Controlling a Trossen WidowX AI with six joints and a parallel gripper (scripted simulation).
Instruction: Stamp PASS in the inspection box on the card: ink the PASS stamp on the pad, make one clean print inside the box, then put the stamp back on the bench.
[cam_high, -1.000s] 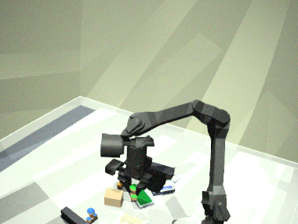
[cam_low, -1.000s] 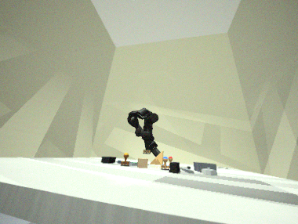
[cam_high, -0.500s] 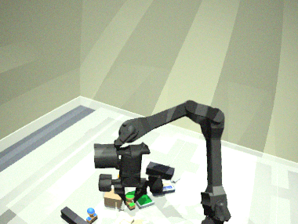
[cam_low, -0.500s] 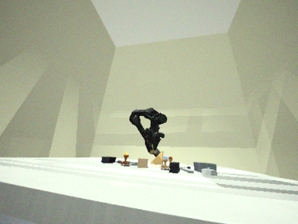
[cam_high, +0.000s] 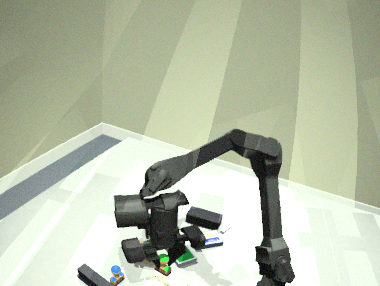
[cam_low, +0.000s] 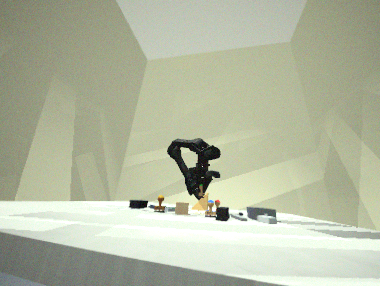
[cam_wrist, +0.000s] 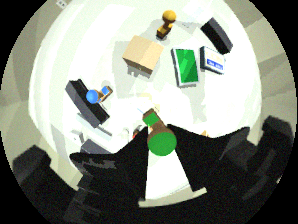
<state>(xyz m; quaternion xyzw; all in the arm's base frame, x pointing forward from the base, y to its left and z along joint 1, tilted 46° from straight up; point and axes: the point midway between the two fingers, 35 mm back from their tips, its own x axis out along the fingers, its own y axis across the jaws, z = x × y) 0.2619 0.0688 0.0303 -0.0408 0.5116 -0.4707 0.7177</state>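
The blue-knobbed stamp is 110 mm ahead of my gripper tip, 70 mm below it and 50 mm to the left of it. Also, from my gripper tip: green-knob stamp (right at my gripper tip); then green ink pad (140 mm to the right, 90 mm below, 20 mm ahead); then tan box (100 mm ahead, 70 mm to the right, 70 mm below).
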